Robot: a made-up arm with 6 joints. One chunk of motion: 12 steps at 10 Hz.
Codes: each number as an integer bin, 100 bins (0 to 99) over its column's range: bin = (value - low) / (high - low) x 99, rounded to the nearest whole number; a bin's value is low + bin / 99 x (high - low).
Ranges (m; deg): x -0.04..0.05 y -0.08..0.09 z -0.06..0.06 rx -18..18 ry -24..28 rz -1..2
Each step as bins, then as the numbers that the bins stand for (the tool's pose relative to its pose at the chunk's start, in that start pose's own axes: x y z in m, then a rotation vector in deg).
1 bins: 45 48 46 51 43 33
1 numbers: 0.0009 0.0024 -0.0042 0.55 -1.41 0.00
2 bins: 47 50 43 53 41 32
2 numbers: 0.0027 0.0059 -0.0079 1.27 -2.46 -0.03
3 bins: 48 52 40 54 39 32
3 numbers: 0.0036 0.0093 -0.0115 1.64 -3.52 -0.03
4 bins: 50 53 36 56 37 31
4 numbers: 0.0055 0.0110 -0.0164 2.36 -4.57 -0.06
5 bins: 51 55 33 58 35 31
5 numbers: 0.0064 0.0144 -0.0200 3.09 -5.62 -0.06
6 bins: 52 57 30 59 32 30
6 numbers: 0.0073 0.0179 -0.0236 3.45 -7.19 -0.09
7 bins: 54 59 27 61 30 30
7 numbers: 0.0091 0.0213 -0.0273 4.18 -8.24 -0.09
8 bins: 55 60 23 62 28 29
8 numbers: 0.0100 0.0230 -0.0321 4.55 -9.29 -0.12
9 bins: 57 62 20 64 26 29
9 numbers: 0.0118 0.0265 -0.0358 5.27 -10.34 -0.12
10 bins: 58 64 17 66 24 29
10 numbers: 0.0127 0.0299 -0.0394 6.00 -11.39 -0.12
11 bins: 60 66 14 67 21 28
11 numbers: 0.0145 0.0333 -0.0430 6.36 -12.97 -0.15
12 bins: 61 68 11 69 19 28
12 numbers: 0.0155 0.0368 -0.0467 7.09 -14.02 -0.15
